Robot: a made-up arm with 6 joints.
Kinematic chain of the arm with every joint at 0, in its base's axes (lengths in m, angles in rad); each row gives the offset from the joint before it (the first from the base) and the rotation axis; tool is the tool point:
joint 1: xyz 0 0 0.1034 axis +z
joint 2: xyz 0 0.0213 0 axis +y
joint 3: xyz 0 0 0.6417 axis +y
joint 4: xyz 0 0 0.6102 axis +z
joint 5: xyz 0 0 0 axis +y
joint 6: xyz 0 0 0.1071 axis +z
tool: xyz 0 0 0
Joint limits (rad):
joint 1: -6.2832..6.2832
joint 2: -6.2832..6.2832
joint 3: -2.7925..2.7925
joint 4: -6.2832..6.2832
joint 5: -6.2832..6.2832
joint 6: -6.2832..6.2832
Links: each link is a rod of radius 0.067 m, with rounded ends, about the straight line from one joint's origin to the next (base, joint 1, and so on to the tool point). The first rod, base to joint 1, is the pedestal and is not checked.
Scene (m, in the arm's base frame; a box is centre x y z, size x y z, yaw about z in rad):
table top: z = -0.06
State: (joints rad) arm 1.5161 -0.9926 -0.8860 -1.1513 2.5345 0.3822
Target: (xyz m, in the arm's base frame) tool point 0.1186 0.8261 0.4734
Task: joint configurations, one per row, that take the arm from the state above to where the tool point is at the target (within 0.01 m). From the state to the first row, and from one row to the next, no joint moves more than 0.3 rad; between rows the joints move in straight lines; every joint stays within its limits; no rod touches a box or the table.
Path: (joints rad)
1: 1.5098 -0.7993 -0.6147 -1.1248 2.5281 0.3822
2: 1.5036 -0.6061 -0.3434 -1.0982 2.5217 0.3822
3: 1.4973 -0.4128 -0.0722 -1.0717 2.5152 0.3822
4: 1.4911 -0.2196 0.1991 -1.0452 2.5088 0.3822
5: 1.4848 -0.0263 0.4704 -1.0187 2.5024 0.3822
6: 1.4786 0.1669 0.7417 -0.9921 2.4960 0.3822
7: 1.4723 0.3602 1.0129 -0.9656 2.4895 0.3822
8: 1.4661 0.5534 1.2842 -0.9391 2.4831 0.3822

